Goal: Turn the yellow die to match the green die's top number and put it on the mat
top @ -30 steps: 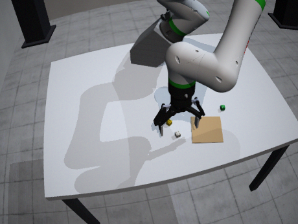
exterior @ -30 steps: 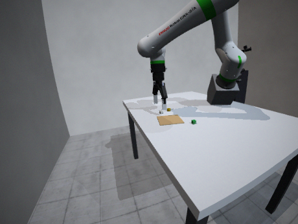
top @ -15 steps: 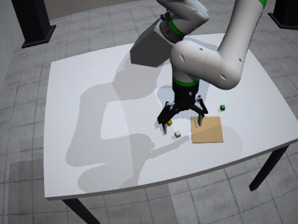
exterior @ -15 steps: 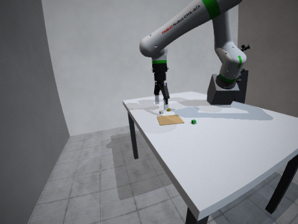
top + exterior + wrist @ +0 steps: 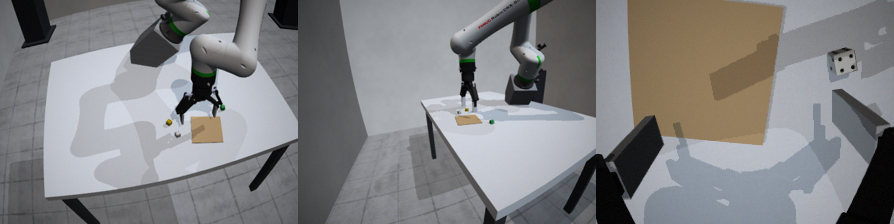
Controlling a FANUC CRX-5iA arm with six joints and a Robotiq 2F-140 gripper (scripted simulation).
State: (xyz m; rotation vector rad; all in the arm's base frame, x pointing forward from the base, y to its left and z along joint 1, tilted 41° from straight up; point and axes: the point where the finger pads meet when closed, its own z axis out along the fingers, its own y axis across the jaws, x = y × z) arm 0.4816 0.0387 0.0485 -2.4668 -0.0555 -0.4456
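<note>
Right now my hand is 90 mm past the green die, 140 mm to the right of it and 50 mm above it. From my hand the other things lie so: yellow die (30 mm behind, 120 mm to the right, 50 mm below); then white die (40 mm ahead, 90 mm to the right, 50 mm below); then tan mat (20 mm ahead, 40 mm to the left, 60 mm below).
</note>
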